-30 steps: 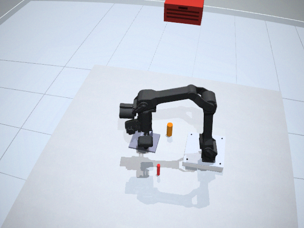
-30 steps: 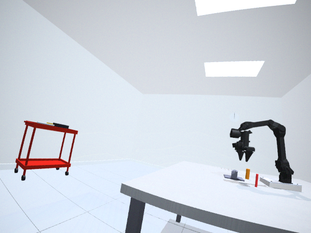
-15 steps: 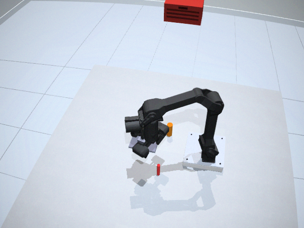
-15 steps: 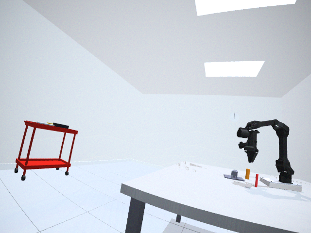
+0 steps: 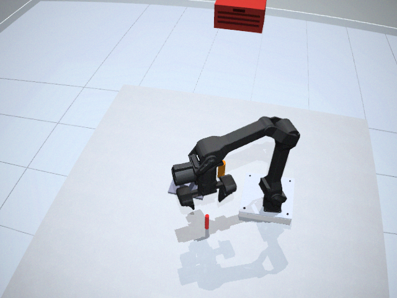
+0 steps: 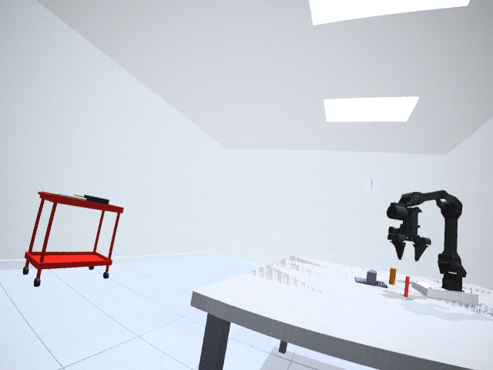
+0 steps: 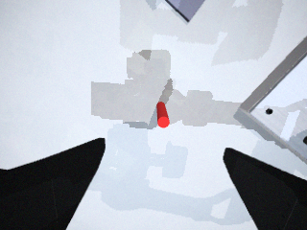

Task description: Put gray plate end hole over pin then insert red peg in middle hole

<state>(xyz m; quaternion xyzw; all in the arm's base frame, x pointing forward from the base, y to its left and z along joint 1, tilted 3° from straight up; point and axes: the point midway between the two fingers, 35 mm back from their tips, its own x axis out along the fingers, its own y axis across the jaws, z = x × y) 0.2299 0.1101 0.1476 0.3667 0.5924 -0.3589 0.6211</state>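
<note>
Right now the red peg is 100 mm below my gripper tip. From my gripper tip the other things lie so: orange cylinder: 250 mm to the right, 100 mm below, 30 mm behind; then gray plate: 190 mm to the right, 100 mm below, 90 mm ahead; then square base: 170 mm to the right, 130 mm below, 100 mm ahead.
</note>
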